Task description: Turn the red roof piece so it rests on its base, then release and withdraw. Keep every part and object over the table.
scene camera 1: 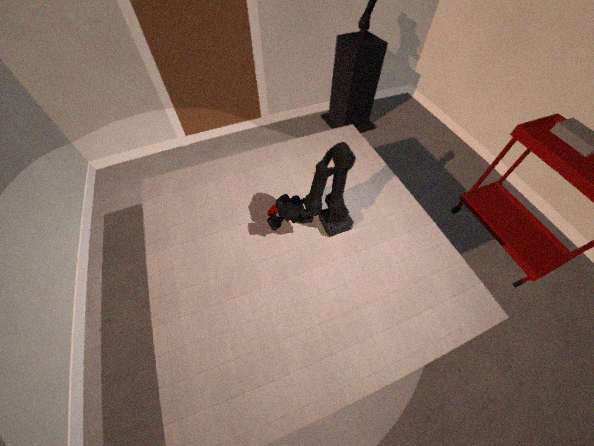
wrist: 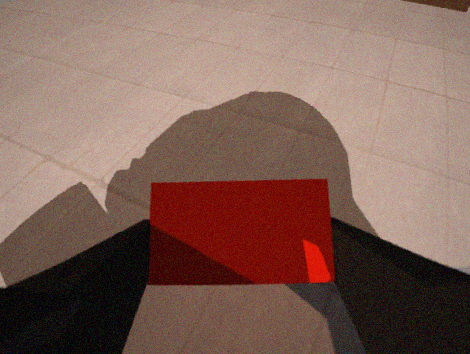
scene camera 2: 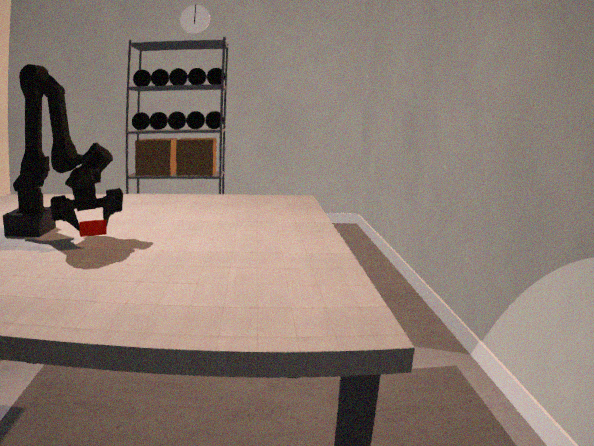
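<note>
The gripper (scene camera 2: 92, 227) is in the scene, and the gripper also shows in the wrist view (wrist: 239, 229). A red roof piece (wrist: 265, 231) can be seen as well.
</note>
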